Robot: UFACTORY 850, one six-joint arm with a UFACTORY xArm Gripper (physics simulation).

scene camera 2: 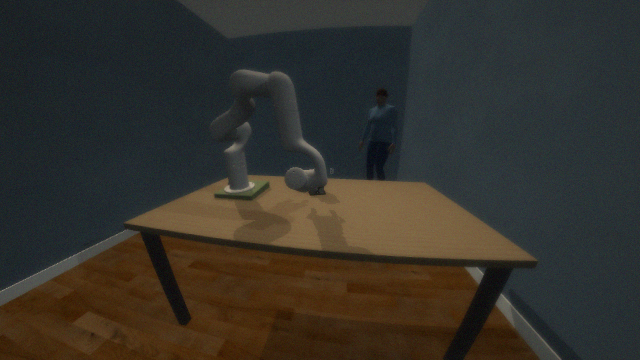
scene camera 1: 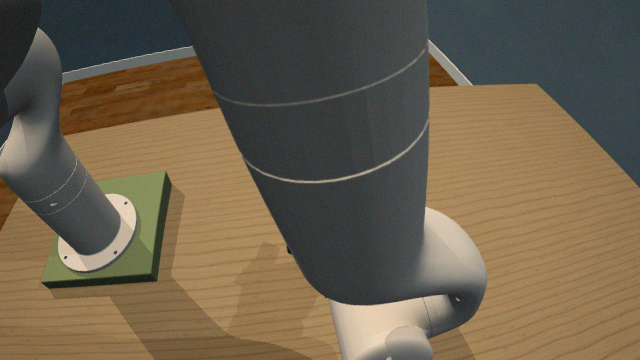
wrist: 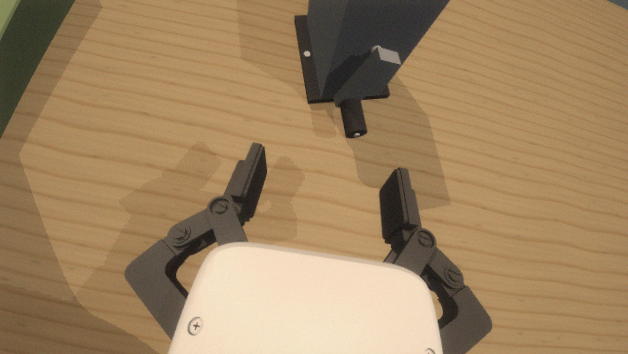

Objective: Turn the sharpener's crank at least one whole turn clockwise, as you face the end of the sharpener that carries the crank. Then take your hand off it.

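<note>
The sharpener's grey body (wrist: 385, 22) stands at the top of the wrist view, on a black base plate (wrist: 306, 75), its top cut off by the view. Its crank arm (wrist: 367, 75) slants down and left across the end face. The black crank handle (wrist: 354, 119) juts from the arm's low end, toward my gripper. My gripper (wrist: 327, 168) is wide open with nothing between its fingers. In the wrist view the handle shows beyond the fingertips, apart from them and nearer the right finger's side. The arm hides the sharpener in scene camera 1; in scene camera 2 I cannot make it out.
The robot's base stands on a green block (scene camera 1: 150, 225) (scene camera 2: 260, 188) (wrist: 37, 60), left of the sharpener. The wooden table (scene camera 1: 525, 225) (scene camera 2: 400, 225) (wrist: 525, 200) carries both. My forearm (scene camera 1: 340, 150) (scene camera 2: 287, 112) reaches down over the table. A person (scene camera 2: 381, 125) stands beyond the table.
</note>
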